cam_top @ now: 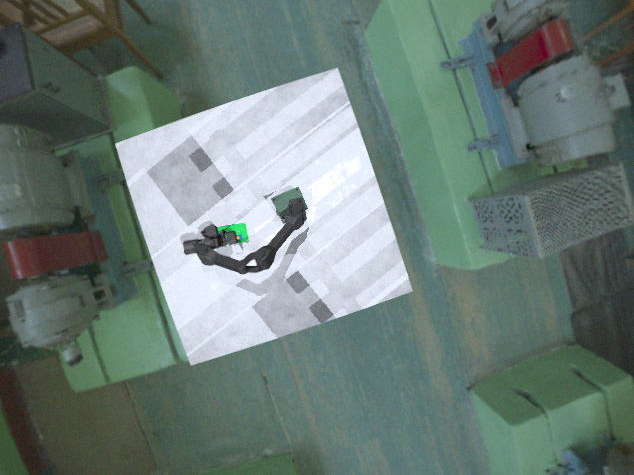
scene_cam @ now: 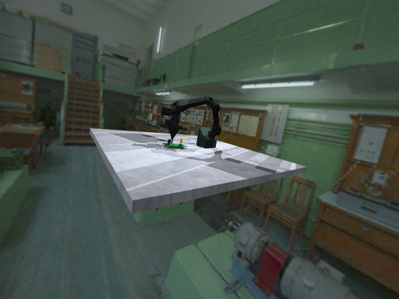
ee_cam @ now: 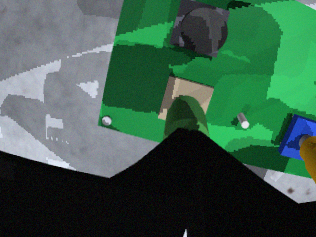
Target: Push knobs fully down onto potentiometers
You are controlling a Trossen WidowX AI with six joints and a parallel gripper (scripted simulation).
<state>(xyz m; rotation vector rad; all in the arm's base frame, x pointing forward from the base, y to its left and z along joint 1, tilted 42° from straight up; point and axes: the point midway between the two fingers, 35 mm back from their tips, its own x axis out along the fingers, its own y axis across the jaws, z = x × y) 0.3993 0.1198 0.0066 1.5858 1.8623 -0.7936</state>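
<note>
Right now the green knob is 20 mm below my gripper tip.
</note>
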